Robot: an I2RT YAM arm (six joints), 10 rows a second.
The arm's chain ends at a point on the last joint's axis. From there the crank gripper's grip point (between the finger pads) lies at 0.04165 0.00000 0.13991 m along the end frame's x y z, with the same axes.
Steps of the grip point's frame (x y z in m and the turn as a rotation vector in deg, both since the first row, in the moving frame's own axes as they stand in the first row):
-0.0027 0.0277 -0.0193 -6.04 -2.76 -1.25
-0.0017 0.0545 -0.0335 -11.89 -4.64 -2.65
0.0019 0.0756 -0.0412 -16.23 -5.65 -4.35
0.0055 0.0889 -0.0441 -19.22 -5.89 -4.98
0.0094 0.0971 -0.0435 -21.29 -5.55 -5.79
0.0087 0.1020 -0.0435 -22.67 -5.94 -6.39
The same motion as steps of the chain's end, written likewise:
0.0039 0.0137 -0.0204 -6.04 -2.76 -1.25
0.0090 0.0270 -0.0336 -11.89 -4.64 -2.65
0.0143 0.0386 -0.0394 -16.23 -5.65 -4.35
0.0179 0.0452 -0.0404 -19.22 -5.89 -4.98
0.0204 0.0492 -0.0380 -21.29 -5.55 -5.79
0.0202 0.0512 -0.0371 -22.67 -5.94 -6.39

